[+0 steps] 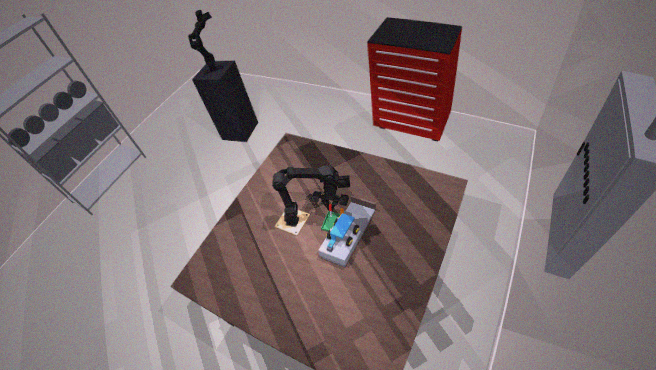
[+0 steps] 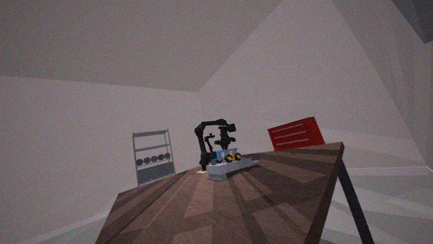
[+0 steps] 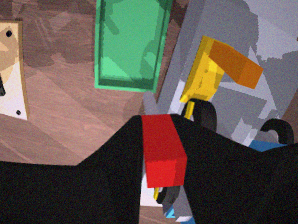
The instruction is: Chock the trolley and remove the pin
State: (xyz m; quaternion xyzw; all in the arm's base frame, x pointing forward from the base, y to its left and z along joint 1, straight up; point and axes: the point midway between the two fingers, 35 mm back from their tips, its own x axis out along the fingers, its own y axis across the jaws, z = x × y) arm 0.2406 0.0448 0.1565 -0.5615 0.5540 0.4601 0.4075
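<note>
Now: gripper tip right at the stop pin. Also, from my gripper tip: yellow chock 5 cm below, 5 cm ahead; then green tray 14 cm below, 2 cm behind; then blue trolley 10 cm to the right, 9 cm ahead, 3 cm below.
</note>
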